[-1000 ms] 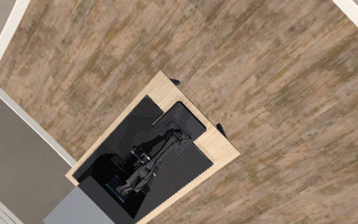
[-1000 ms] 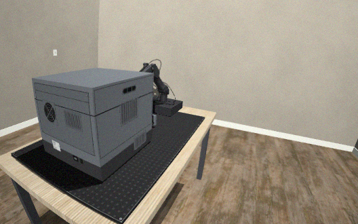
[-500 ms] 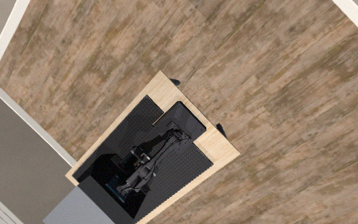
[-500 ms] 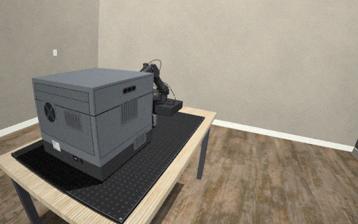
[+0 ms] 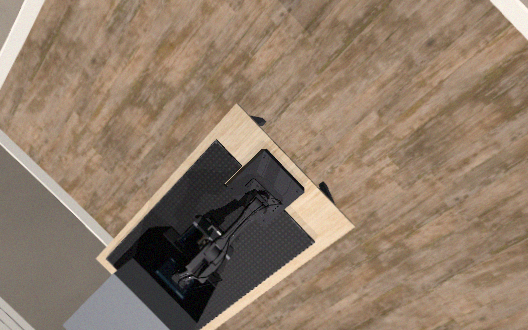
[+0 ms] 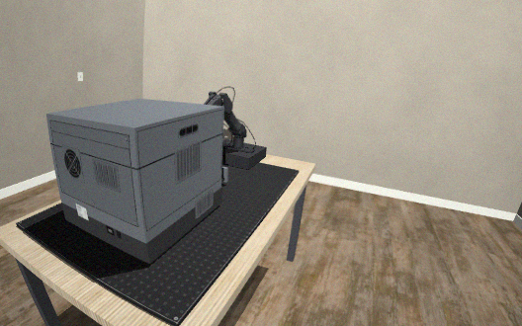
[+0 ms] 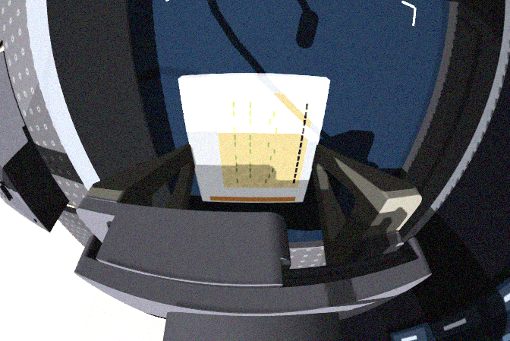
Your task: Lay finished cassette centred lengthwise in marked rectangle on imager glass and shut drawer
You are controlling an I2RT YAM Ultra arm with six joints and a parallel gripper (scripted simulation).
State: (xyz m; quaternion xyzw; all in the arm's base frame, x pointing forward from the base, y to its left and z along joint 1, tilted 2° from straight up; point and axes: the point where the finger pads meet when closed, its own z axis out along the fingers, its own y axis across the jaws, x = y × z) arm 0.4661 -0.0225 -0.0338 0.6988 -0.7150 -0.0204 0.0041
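The finished cassette is right at my hand. The rest, counted from my hand: imager drawer 30 mm ahead.
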